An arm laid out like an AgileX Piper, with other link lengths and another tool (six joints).
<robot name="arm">
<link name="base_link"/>
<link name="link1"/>
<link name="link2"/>
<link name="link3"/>
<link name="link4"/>
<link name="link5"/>
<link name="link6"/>
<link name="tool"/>
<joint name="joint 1" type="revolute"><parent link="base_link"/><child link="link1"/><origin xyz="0 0 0.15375"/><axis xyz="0 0 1"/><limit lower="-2.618" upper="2.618"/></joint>
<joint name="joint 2" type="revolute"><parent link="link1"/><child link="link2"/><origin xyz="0 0 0"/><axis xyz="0 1 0"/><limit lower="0" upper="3.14"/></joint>
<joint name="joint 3" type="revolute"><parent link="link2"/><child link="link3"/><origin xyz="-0.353 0 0.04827"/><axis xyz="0 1 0"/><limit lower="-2.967" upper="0"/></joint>
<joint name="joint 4" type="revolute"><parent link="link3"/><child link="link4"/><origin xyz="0.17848 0 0.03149"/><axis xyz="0.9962 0 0.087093"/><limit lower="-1.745" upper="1.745"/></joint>
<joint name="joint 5" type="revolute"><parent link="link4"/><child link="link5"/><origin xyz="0 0 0"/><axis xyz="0 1 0"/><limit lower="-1.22" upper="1.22"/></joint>
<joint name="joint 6" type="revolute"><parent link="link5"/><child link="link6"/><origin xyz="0.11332 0 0.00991"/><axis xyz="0.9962 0 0.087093"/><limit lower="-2.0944" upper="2.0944"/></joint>
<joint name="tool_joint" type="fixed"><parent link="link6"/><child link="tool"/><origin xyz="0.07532 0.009 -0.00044" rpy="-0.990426 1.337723 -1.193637"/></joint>
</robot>
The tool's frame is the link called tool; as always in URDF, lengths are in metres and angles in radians.
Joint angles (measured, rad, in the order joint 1, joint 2, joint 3, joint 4, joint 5, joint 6), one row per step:
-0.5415, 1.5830, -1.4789, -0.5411, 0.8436, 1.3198
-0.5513, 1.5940, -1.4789, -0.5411, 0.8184, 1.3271
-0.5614, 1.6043, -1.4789, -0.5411, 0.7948, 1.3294
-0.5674, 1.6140, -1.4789, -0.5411, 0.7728, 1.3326
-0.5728, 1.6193, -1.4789, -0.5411, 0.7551, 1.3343
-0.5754, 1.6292, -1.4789, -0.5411, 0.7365, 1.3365
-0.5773, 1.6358, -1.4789, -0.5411, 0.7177, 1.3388
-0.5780, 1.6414, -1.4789, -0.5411, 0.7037, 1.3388
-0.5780, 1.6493, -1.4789, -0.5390, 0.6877, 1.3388
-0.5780, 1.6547, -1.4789, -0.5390, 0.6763, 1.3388
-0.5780, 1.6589, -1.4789, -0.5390, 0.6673, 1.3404
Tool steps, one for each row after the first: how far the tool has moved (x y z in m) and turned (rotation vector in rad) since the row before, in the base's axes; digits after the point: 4 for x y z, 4 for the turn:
0.0038, -0.0045, -0.0012, -0.0026, -0.0141, -0.0016
0.0032, -0.0045, -0.0012, -0.0040, -0.0102, 0.0006
0.0038, -0.0032, -0.0011, -0.0033, -0.0101, 0.0033
0.0024, -0.0024, 0.0000, -0.0043, -0.0097, 0.0026
0.0041, -0.0022, -0.0016, -0.0019, -0.0069, 0.0056
0.0036, -0.0016, -0.0004, -0.0037, -0.0099, 0.0063
0.0030, -0.0010, -0.0006, -0.0031, -0.0056, 0.0065
0.0040, -0.0009, -0.0013, -0.0009, -0.0064, 0.0080
0.0027, -0.0007, -0.0008, -0.0020, -0.0039, 0.0058
0.0021, -0.0006, -0.0006, -0.0009, -0.0042, 0.0036

